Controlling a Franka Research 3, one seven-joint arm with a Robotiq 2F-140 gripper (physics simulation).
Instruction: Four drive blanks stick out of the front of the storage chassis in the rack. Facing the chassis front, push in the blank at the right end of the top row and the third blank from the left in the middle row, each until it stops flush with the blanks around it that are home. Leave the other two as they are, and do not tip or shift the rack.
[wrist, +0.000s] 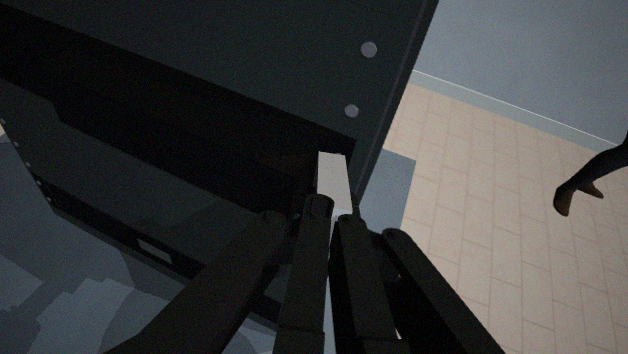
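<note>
My gripper (327, 174) is shut with nothing between its fingers. Its pale grey fingertip end lies over the dark opening near the right edge of the rack; whether it touches anything cannot be told. The dark rack (280, 60) fills the upper left and middle of the wrist view, with round pale fastener heads on its upper panel near the right side. A long black recess runs slantwise below that panel. The storage chassis front and its drive blanks cannot be made out; shadow and the gripper's dark linkages hide part of the area.
A lower dark panel (135, 170) of the rack spans the left, with a small pale rectangle (155, 250) on the edge below it. At right are a tiled floor (465, 210), a blue-grey floor patch (395, 175), a wall (530, 60) and a dark curved object (582, 182).
</note>
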